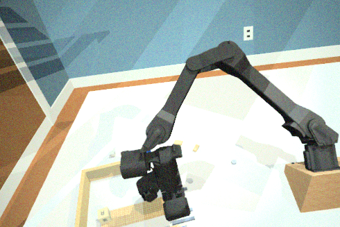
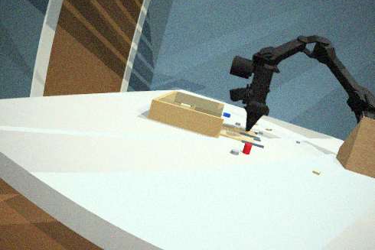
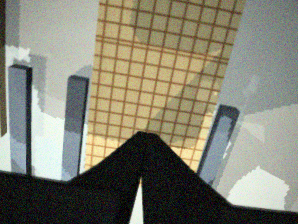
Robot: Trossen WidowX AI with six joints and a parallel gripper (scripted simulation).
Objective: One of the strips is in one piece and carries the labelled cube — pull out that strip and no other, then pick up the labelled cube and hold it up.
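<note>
Now: gripper tip 9 cm short of the gridded strip, 2 cm to the right of it and 1 cm above it. From my gripper tip the other things lie so: red cylinder (4 cm behind, 23 cm to the left); then tan chip (23 cm to the right, 1 cm below); then labelled cube (20 cm ahead, 5 cm to the left, 1 cm above).
</note>
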